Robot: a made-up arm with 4 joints.
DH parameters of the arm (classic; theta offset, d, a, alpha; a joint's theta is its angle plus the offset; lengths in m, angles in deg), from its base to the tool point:
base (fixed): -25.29 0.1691 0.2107 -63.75
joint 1: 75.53 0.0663 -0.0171 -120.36
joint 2: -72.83 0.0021 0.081 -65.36
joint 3: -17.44 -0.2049 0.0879 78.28
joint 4: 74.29 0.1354 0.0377 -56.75
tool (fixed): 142.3 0.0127 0 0
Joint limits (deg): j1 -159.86..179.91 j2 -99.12..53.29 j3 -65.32..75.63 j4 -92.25..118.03
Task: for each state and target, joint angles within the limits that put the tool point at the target. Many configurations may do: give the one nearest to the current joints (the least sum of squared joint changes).
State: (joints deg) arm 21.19 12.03 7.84 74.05
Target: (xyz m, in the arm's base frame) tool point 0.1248 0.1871 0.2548
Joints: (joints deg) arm -6.99 36.32 11.23 67.91
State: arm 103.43 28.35 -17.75 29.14
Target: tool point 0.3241 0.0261 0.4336
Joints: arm 106.62 13.74 28.84 -0.50
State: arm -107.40 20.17 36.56 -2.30
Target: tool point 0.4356 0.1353 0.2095
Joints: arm -115.85 28.55 38.54 -27.16
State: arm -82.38 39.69 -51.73 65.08
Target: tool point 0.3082 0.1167 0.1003
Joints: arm -121.94 43.08 -38.56 48.11
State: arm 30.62 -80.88 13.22 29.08
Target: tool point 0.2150 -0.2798 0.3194
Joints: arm 32.21 -98.60 32.27 19.56
